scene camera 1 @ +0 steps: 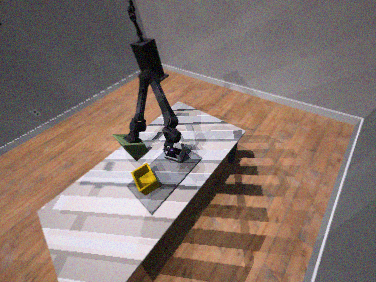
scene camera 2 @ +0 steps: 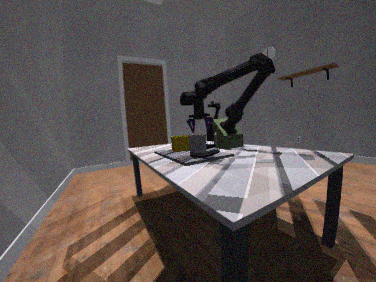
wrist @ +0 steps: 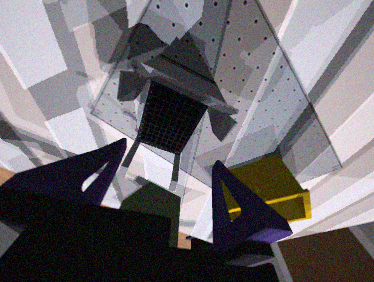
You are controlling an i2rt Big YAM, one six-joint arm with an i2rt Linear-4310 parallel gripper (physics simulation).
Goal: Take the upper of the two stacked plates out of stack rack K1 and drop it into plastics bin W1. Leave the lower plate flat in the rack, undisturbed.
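Frame: origin at the arm's base, x right, y back, z down, level; centimetres.
Seen in the pictures: gripper, fingertip midpoint: (scene camera 1: 173, 148) (scene camera 2: 200, 132) (wrist: 173, 153); arm's base, origin of the base link: (scene camera 1: 132, 140) (scene camera 2: 227, 128).
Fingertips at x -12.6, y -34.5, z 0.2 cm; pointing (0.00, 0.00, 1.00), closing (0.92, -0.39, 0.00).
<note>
Offsets run from my fingertips to a thing's top centre. "*": to the spot under its first point.
My gripper (scene camera 1: 173, 152) (scene camera 2: 200, 125) (wrist: 173, 153) is open with nothing between its purple fingers. It hangs above the table, close to the grey stack rack K1 @[dx -0.5, dy +1.9, dz +0.9 cm] (scene camera 1: 186, 152) (scene camera 2: 198, 145) (wrist: 222, 125). In the wrist view, a dark grid-patterned face @[* dx -0.6, dy +1.0, dz +8.8 cm] (wrist: 172, 117) shows between grey rack parts, beyond the fingertips. The two plates cannot be told apart in these views. The yellow plastics bin W1 @[dx +28.0, dy +4.2, dz +2.9 cm] (scene camera 1: 145, 180) (scene camera 2: 179, 143) (wrist: 267, 177) stands beside the rack, partly behind the right finger in the wrist view.
The rack and bin stand on a grey perforated board @[dx +14.6, dy -0.5, dz +12.8 cm] (scene camera 1: 152, 205) (scene camera 2: 187, 161) (wrist: 295, 115). A green wedge-shaped base (scene camera 1: 132, 149) (scene camera 2: 232, 140) (wrist: 155, 202) stands by the arm's foot. The table edge (scene camera 2: 290, 192) runs along the near side.
</note>
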